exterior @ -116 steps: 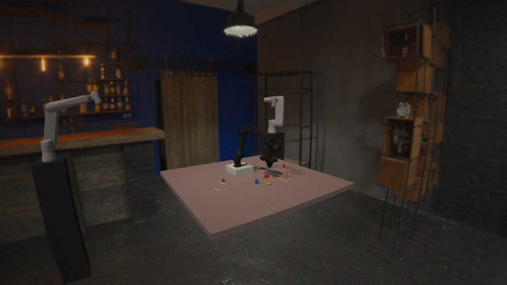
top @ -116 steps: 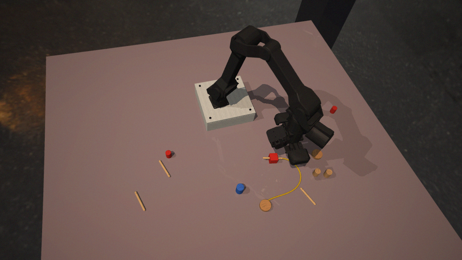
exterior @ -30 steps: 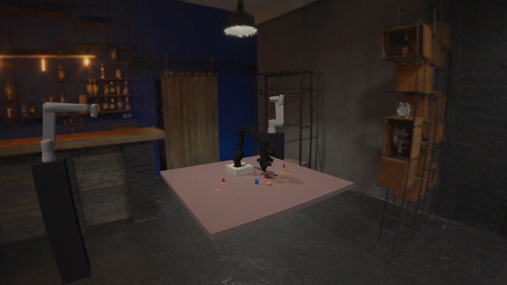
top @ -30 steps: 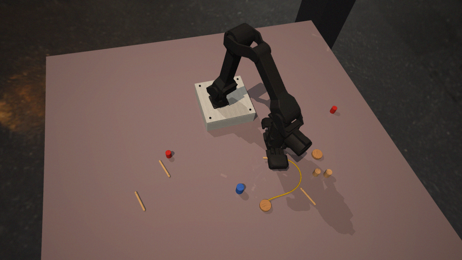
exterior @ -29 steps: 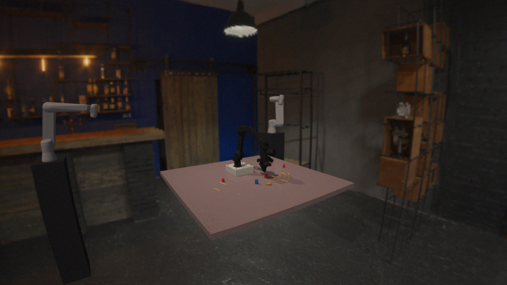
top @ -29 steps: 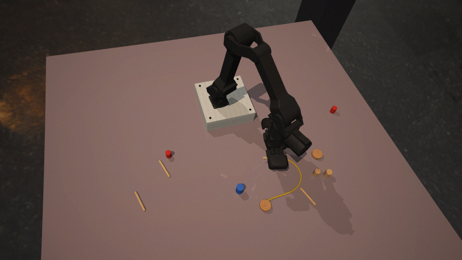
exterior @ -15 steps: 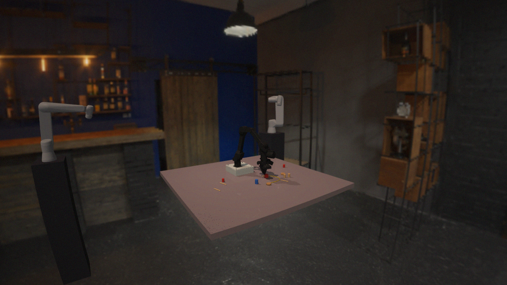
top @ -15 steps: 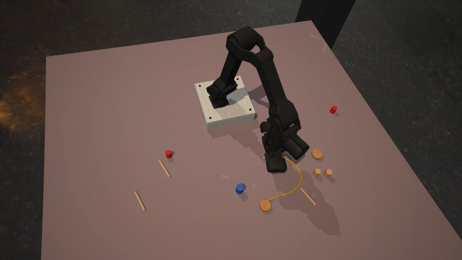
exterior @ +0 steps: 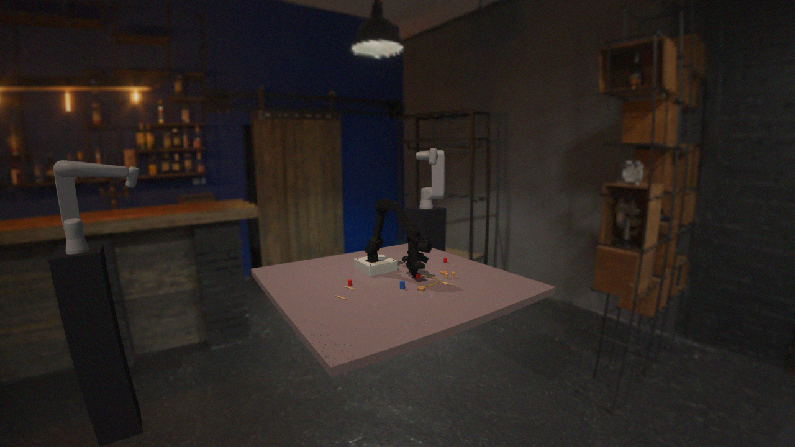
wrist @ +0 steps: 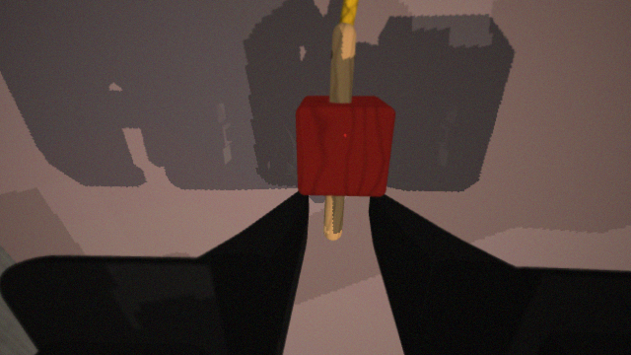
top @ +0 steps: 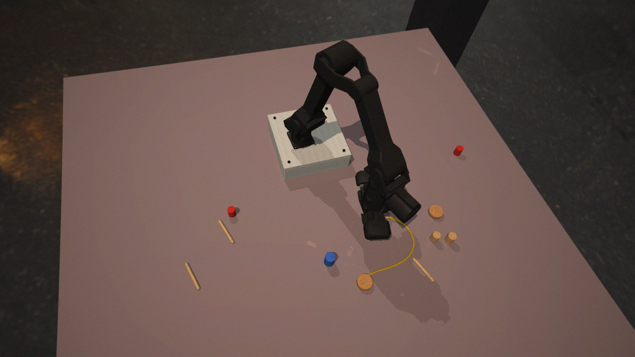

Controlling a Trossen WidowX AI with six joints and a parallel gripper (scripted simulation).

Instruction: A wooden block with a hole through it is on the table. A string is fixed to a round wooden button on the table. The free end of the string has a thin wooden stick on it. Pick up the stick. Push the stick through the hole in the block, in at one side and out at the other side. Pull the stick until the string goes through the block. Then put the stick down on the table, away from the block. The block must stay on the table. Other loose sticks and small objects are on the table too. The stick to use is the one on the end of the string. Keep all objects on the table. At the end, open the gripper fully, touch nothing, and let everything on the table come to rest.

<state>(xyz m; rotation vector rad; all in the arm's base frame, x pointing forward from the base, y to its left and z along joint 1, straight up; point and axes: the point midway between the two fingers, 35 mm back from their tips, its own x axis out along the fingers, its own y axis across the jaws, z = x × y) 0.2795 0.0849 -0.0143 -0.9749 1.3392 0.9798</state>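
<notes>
My gripper tip is now 20 mm to the right of the red cube and 10 mm short of it. Round my gripper tip: red cylinder: 330 mm to the right, 140 mm behind; blue cylinder: 140 mm to the right, 70 mm ahead, 10 mm above.
</notes>
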